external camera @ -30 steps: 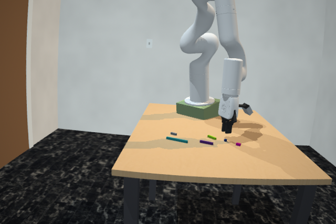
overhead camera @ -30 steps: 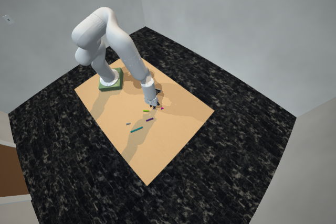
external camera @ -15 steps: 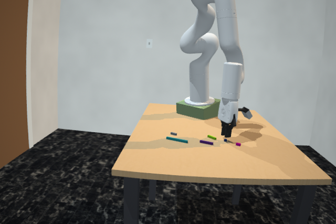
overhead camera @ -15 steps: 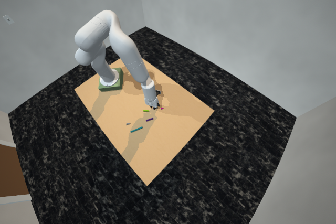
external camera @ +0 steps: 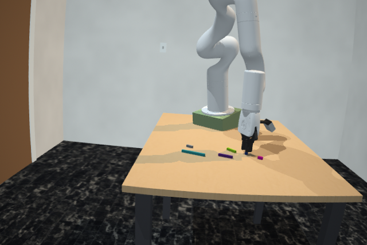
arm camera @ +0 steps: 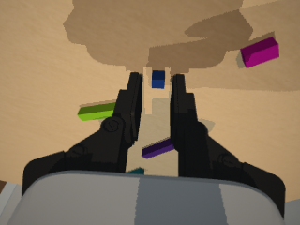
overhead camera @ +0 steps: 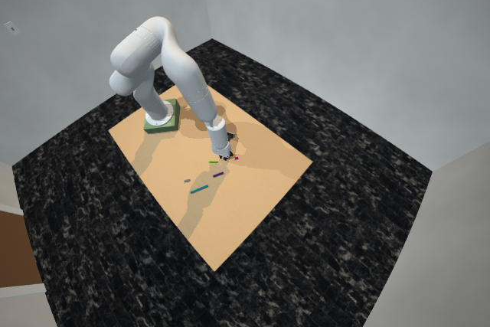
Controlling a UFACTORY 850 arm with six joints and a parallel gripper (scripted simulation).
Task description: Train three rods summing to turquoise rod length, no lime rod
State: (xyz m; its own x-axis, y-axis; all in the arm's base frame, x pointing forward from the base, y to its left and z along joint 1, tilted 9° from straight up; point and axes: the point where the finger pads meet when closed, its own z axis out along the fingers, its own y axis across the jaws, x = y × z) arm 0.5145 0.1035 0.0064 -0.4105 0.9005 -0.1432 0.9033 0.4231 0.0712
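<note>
Now: hand 3 cm above the blue rod. Also, from my hand: purple rod 5 cm ahead, 9 cm to the right, 3 cm below; then lime rod 3 cm behind, 6 cm to the right, 3 cm below; then magenta rod 5 cm ahead, 5 cm to the left, 3 cm below.
</note>
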